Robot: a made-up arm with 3 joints. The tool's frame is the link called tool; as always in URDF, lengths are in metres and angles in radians.
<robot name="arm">
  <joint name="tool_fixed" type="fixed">
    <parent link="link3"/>
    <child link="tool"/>
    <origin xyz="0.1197 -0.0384 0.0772" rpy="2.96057 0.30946 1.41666"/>
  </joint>
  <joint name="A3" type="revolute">
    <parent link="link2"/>
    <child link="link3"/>
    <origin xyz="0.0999 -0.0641 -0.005"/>
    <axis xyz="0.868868 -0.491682 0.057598"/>
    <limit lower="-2.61" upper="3.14" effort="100" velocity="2.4"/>
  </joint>
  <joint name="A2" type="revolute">
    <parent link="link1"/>
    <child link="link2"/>
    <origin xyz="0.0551 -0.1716 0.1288"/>
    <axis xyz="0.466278 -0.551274 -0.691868"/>
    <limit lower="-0.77" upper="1.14" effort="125" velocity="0.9"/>
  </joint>
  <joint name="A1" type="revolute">
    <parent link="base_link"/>
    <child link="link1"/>
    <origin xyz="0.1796 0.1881 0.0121"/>
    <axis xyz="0 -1 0"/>
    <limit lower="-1.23" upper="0.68" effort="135" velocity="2.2"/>
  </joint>
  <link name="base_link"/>
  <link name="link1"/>
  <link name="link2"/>
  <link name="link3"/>
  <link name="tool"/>
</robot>
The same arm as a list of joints. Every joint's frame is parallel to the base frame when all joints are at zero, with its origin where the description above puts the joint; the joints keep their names.
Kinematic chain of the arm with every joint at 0, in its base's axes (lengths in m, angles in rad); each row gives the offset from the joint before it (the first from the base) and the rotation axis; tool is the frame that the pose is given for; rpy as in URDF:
A1: xyz 0.1796 0.1881 0.0121 axis -y
A2: xyz 0.0551 -0.1716 0.1288 axis 0.466278 -0.551274 -0.691868
A3: xyz 0.0999 -0.0641 -0.005 axis 0.868868 -0.491682 0.057598
tool: xyz 0.1197 -0.0384 0.0772 rpy 2.9606 0.3095 1.4167
Joint limits (rad, base to tool): -1.23..0.68 -0.77..1.14 -2.61..3.14

